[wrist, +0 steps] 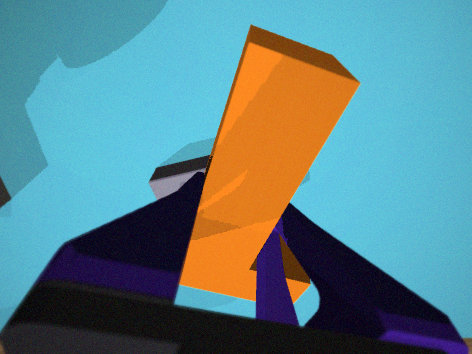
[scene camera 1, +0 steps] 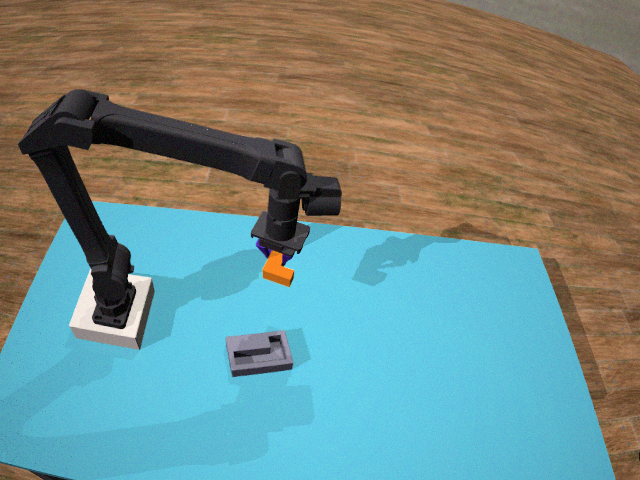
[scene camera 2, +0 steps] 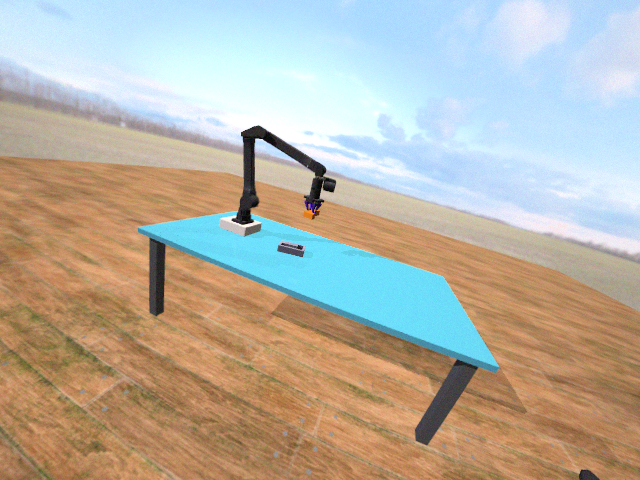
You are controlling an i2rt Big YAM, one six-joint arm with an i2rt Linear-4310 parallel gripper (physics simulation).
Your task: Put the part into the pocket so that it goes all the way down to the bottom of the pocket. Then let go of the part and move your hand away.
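Frame: origin at the arm's base, x down, y left, z ahead, level; metres.
Where they show: gripper, fingertip midpoint: [wrist: 233, 192] [scene camera 1: 277, 261] [scene camera 2: 310, 214]; arm's base, origin of the base link: [scene camera 1: 115, 306] [scene camera 2: 242, 221].
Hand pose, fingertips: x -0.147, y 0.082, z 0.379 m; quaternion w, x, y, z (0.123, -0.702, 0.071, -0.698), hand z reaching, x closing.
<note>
Each offset is from my fingertips to the top centre of the thing. Level surfaces: height alone.
The part, an orange L-shaped block @[dx -0.030, dy +0.003, dz +0.017 m] [scene camera 1: 278, 273] [scene camera 2: 310, 214] [wrist: 270, 140], is held above the table, behind the grey block in scene camera 1. My gripper [scene camera 1: 274, 255] [scene camera 2: 312, 207] [wrist: 233, 192], with dark purple fingers, points down and is shut on the part. The grey pocket block @[dx +0.167, dy -0.123, dz -0.020 m] [scene camera 1: 262, 368] [scene camera 2: 290, 251] [wrist: 172, 186] lies on the table, well below the part and apart from it. Its L-shaped pocket opens upward, with channels along the front and right in scene camera 1. In the wrist view the part and a finger hide most of the block.
The arm stands on a white base block [scene camera 1: 82, 316] [scene camera 2: 252, 227] at the left of the blue table @[dx +0.203 m] [scene camera 1: 439, 361] [scene camera 2: 372, 289]. The table's back edge runs behind the gripper. Arm shadows fall across the table. A small dark object [scene camera 2: 588, 474] shows at the bottom right.
</note>
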